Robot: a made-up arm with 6 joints.
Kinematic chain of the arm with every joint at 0, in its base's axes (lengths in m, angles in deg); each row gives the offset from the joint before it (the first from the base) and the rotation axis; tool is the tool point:
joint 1: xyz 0 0 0.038 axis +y
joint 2: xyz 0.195 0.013 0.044 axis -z
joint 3: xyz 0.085 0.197 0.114 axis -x
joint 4: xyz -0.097 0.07 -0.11 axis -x
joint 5: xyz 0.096 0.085 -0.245 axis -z
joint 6: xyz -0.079 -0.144 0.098 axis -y
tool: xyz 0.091 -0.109 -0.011
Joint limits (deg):
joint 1: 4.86..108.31
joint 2: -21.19..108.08
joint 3: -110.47..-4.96
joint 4: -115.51..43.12
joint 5: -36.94..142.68
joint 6: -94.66..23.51
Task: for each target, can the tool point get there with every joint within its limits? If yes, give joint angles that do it. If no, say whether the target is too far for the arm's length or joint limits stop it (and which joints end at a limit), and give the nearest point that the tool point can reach.
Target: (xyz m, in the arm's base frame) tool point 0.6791 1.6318 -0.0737
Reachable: no: too far | nearest point 0.4301 0.7334 -0.0327 | short by 0.933 m
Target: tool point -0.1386 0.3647 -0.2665
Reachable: yes | joints 95.73 27.46 -28.69 -24.23 35.37 -6.18
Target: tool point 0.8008 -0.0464 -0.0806
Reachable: yes | joints 24.05 88.60 -58.98 -83.39 1.23 -29.19
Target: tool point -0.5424 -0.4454 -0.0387
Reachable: no: joint limits stop it (at a limit: joint 1, joint 2, joint 3, joint 5) | nearest point -0.3167 -0.2481 -0.2304 | short by 0.356 m
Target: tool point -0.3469 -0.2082 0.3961
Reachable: no: joint limits stop it (at a limit: joint 1, joint 2, joint 3, joint 4, joint 6) | nearest point 0.0401 -0.0261 0.3848 | short by 0.428 m
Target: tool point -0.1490 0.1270 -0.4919
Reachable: yes | joints 100.29 95.70 -22.53 1.19 69.40 11.86
